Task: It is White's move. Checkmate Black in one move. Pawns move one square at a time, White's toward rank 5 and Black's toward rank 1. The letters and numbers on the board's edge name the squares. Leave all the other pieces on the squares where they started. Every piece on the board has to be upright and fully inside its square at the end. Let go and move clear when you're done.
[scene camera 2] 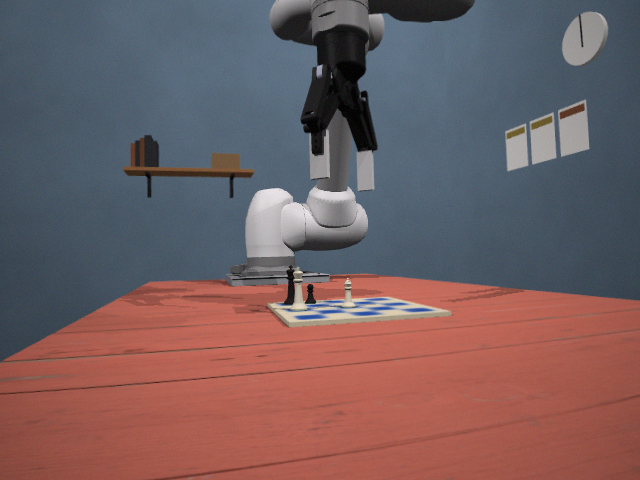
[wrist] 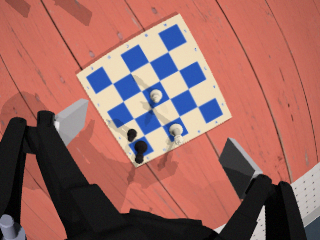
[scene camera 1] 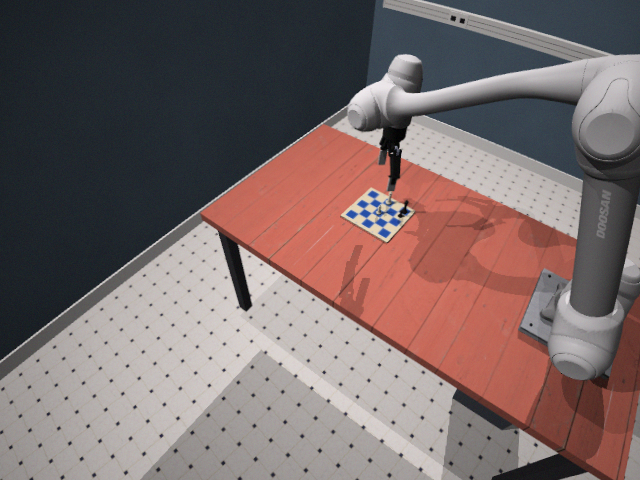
Labels:
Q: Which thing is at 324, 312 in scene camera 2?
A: A chessboard.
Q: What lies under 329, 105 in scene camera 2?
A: My gripper.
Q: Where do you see a chessboard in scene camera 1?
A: At 362, 213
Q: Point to a chessboard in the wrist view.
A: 166, 57

